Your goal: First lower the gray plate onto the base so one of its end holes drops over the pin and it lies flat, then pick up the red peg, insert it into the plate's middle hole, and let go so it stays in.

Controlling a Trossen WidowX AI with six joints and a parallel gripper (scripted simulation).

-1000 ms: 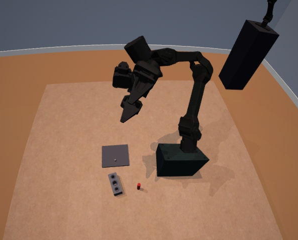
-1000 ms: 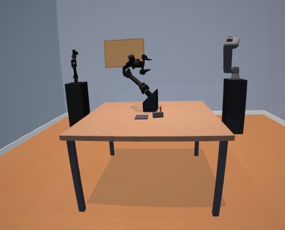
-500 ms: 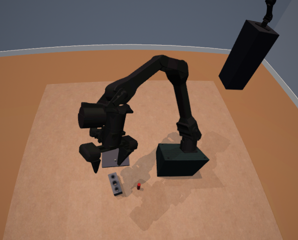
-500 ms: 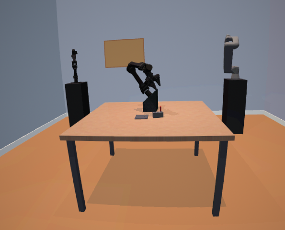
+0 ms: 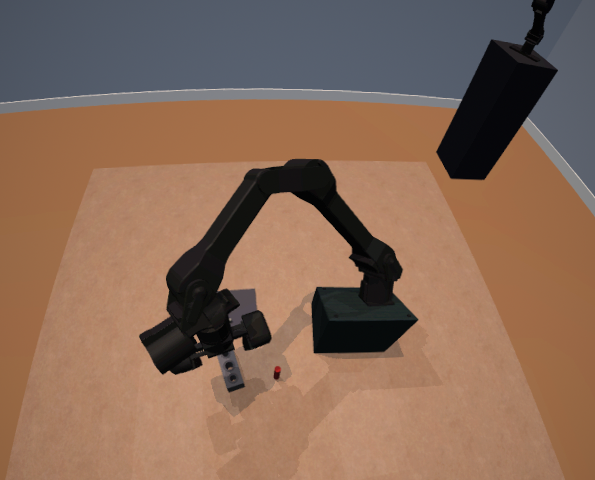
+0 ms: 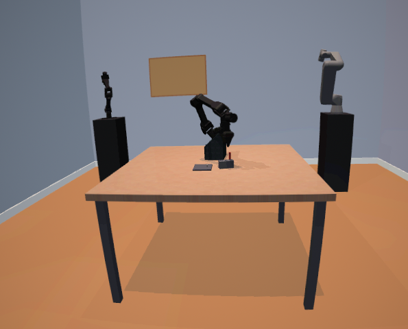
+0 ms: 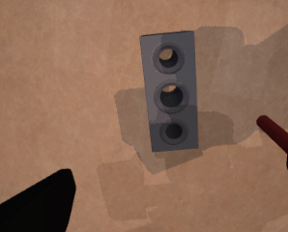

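The gray plate lies 110 mm below my gripper tip. The rest, counted from my gripper tip: dark square base 140 mm to the right, 140 mm below; then red peg 110 mm behind, 20 mm to the left, 110 mm below.
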